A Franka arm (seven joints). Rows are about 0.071 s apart.
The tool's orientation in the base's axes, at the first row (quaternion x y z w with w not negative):
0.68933, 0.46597, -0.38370, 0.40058
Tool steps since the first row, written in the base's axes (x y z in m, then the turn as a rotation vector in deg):
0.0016, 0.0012, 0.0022, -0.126, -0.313, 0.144
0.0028, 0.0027, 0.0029, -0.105, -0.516, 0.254
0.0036, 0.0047, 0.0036, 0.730, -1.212, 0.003
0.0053, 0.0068, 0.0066, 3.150, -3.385, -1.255
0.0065, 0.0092, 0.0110, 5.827, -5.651, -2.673
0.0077, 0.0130, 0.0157, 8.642, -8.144, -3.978
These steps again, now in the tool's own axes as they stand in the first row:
-0.0011, 0.0017, -0.0022, -0.269, -0.015, 0.249
-0.0010, 0.0026, -0.0040, -0.431, 0.076, 0.388
-0.0007, 0.0030, -0.0062, -0.211, 0.991, 0.988
-0.0022, 0.0047, -0.0096, 0.853, 3.576, 3.072
-0.0051, 0.0061, -0.0136, 2.100, 6.398, 5.263
-0.0077, 0.0072, -0.0191, 3.206, 9.428, 7.595

